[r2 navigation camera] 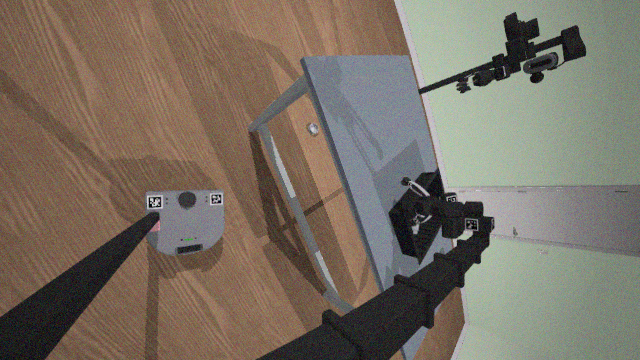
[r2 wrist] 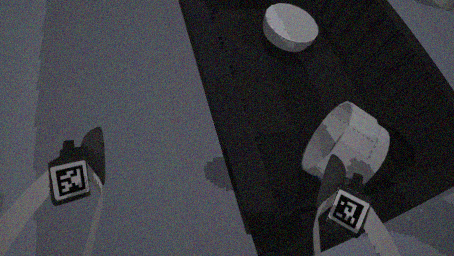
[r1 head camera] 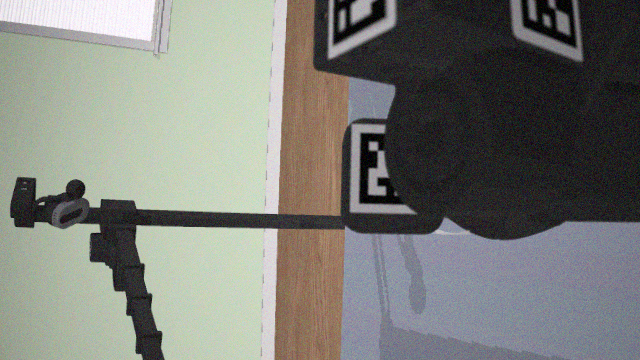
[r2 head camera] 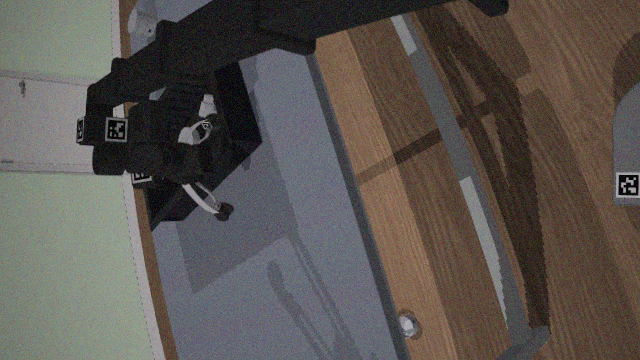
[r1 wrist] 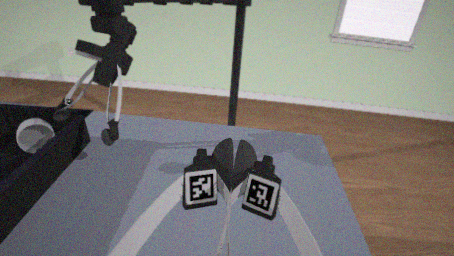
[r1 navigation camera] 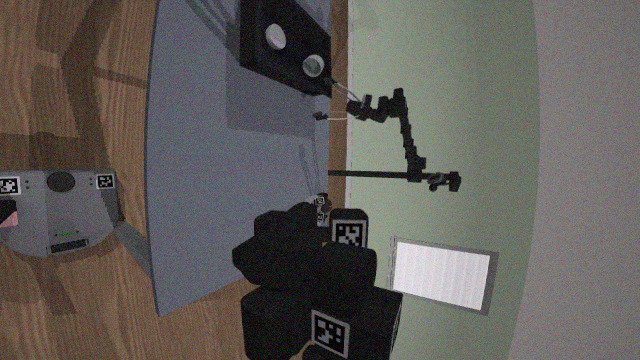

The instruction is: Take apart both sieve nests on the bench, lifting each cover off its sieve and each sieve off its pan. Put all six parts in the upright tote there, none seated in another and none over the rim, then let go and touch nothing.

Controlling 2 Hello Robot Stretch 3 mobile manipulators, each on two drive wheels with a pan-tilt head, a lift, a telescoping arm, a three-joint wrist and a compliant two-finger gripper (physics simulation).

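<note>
The black tote (r1 navigation camera: 285, 72) (r1 wrist: 50, 172) (r2 head camera: 245, 117) (r2 navigation camera: 403, 235) stands upright on the bench. A pale round-walled part (r1 navigation camera: 313, 65) (r1 wrist: 35, 135) (r2 head camera: 207, 105) (r2 navigation camera: 416, 226) (r2 wrist: 350, 140) lies tilted on its side in it. A shallower pale part (r1 navigation camera: 275, 36) (r2 wrist: 290, 27) is also inside, apart from it. A pale nest (r2 head camera: 142, 24) stands on the bench beyond the tote. r2's gripper (r1 wrist: 86, 124) (r2 wrist: 213, 167) is open and empty across the tote's wall, one finger overlapping the tilted part in r2's wrist view; contact is unclear. r1's gripper (r1 wrist: 234, 160) is shut, above the bench, away from the tote.
The grey-blue bench (r1 navigation camera: 200, 150) (r1 wrist: 280, 150) (r2 head camera: 325, 165) (r2 navigation camera: 350, 125) runs along the green wall. r2's dark arm (r2 head camera: 240, 25) (r2 navigation camera: 370, 305) reaches across the bench. A shiny round object (r2 head camera: 408, 325) (r2 navigation camera: 312, 129) shows low beside the bench edge.
</note>
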